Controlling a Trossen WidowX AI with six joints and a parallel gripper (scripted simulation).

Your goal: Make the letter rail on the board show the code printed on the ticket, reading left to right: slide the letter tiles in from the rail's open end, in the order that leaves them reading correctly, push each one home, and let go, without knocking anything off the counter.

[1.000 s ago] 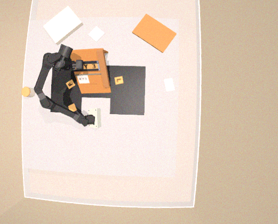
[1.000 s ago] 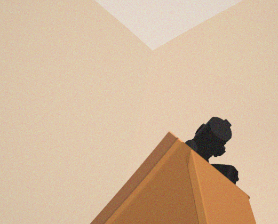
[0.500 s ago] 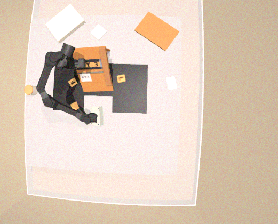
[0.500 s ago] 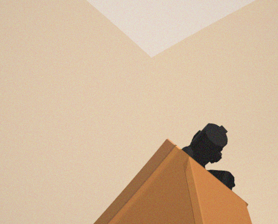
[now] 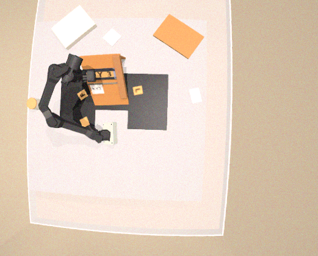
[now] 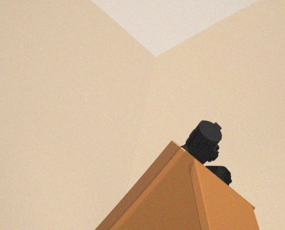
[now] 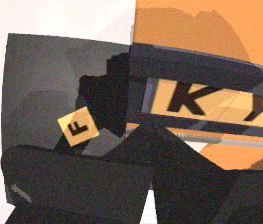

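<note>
Right now my gripper tip is 20 mm short of the k tile, 30 mm to the left of it and 20 mm above it. The rest, counted from my gripper tip: f tile: 80 mm behind, 90 mm to the left, 200 mm below; then black mat: 130 mm behind, 130 mm to the right, 210 mm below; then white ticket: 40 mm behind, 50 mm to the right, 100 mm below.
</note>
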